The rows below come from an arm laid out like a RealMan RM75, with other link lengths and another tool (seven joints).
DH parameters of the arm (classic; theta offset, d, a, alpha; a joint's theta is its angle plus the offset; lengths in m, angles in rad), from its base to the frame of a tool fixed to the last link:
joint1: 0 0.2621 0 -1.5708
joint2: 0 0 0 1.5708
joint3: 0 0.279 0 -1.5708
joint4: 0 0 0 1.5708
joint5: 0 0.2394 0 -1.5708
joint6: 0 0 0 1.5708
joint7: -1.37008 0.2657 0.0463 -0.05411
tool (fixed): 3.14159 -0.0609 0 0
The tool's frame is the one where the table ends.
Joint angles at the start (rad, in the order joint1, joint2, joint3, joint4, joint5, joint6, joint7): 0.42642 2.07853 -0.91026 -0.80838 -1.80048 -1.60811 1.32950
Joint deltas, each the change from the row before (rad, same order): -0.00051 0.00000 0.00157 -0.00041 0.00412 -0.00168 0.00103; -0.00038 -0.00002 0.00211 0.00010 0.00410 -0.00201 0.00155; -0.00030 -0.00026 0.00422 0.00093 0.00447 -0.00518 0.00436; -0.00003 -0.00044 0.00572 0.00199 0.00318 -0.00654 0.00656; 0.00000 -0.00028 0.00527 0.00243 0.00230 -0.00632 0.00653; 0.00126 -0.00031 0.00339 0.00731 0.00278 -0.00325 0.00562; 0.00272 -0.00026 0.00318 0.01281 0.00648 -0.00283 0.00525; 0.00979 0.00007 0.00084 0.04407 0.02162 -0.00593 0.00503; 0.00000 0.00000 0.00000 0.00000 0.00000 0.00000 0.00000
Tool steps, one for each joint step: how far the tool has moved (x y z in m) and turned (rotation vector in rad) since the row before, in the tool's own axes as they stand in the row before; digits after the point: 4 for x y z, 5 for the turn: 0.0001 0.0008 -0.0005 -0.00519 0.00005 0.00111; 0.0001 0.0008 -0.0005 -0.00556 0.00022 0.00206; 0.0004 0.0008 -0.0008 -0.00736 0.00211 0.00563; 0.0005 0.0004 -0.0010 -0.00709 0.00288 0.00871; 0.0006 0.0001 -0.0008 -0.00603 0.00329 0.00907; 0.0004 -0.0007 0.0001 -0.00548 0.00345 0.01160; 0.0005 -0.0008 0.0009 -0.00943 0.00535 0.01506; 0.0025 -0.0032 0.0054 -0.02508 0.02150 0.03784; 0.0000 0.0000 0.0000 0.00000 0.00000 0.00000
